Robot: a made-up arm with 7 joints.
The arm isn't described. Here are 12 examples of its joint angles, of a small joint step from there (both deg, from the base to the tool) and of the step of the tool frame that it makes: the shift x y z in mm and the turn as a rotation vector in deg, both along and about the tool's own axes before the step.
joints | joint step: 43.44 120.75 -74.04 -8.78 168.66 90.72 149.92 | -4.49 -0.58 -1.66 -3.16 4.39 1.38 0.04
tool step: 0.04 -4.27 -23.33 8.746 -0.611 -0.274
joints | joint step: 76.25 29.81 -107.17 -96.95 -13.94 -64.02 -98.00 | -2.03 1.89 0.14 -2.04 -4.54 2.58 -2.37
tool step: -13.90 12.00 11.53 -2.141 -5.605 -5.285
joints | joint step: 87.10 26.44 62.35 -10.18 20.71 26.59 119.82 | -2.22 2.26 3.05 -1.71 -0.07 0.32 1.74
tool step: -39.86 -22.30 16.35 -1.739 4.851 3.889
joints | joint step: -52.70 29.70 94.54 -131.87 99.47 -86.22 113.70 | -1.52 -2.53 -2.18 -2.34 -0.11 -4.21 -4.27
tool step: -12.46 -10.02 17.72 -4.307 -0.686 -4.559
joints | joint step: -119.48 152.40 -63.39 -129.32 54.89 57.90 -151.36 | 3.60 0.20 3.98 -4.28 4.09 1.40 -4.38
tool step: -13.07 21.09 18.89 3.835 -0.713 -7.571
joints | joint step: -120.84 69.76 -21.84 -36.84 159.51 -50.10 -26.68 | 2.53 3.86 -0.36 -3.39 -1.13 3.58 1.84
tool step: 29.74 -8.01 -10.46 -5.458 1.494 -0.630
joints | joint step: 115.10 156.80 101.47 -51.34 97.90 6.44 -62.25 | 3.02 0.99 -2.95 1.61 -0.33 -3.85 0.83
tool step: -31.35 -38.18 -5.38 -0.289 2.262 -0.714
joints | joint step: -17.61 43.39 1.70 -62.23 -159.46 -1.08 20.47 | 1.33 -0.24 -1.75 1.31 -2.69 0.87 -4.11
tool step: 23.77 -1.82 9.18 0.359 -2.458 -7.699
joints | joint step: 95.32 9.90 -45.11 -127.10 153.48 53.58 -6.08 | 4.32 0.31 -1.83 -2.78 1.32 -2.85 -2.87
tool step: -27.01 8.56 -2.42 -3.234 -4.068 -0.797
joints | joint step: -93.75 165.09 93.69 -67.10 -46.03 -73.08 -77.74 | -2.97 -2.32 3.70 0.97 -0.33 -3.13 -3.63
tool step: -20.88 5.89 59.55 -3.287 0.583 -5.689
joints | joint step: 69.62 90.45 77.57 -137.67 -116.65 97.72 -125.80 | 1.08 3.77 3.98 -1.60 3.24 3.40 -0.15
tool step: -17.43 18.23 -18.77 -4.819 -4.784 3.981
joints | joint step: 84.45 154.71 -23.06 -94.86 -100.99 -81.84 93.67 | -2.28 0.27 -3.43 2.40 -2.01 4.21 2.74
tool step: -19.84 -16.20 -16.23 1.815 1.917 5.938
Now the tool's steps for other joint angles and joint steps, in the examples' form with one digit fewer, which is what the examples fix.
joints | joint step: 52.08 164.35 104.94 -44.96 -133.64 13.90 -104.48 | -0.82 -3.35 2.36 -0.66 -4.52 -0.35 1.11
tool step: 41.9 6.1 16.1 0.59 -2.87 -3.33
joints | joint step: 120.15 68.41 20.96 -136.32 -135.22 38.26 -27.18 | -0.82 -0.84 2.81 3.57 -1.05 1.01 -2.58
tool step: 12.2 -20.5 3.9 -2.01 -0.21 -7.60
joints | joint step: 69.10 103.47 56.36 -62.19 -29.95 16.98 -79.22 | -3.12 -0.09 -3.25 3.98 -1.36 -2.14 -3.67
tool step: 11.0 -18.1 -2.2 -1.29 -1.64 -5.37
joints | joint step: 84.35 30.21 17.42 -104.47 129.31 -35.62 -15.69 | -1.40 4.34 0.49 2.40 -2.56 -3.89 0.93
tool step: 12.2 -15.8 -28.5 -2.87 -4.60 -4.04
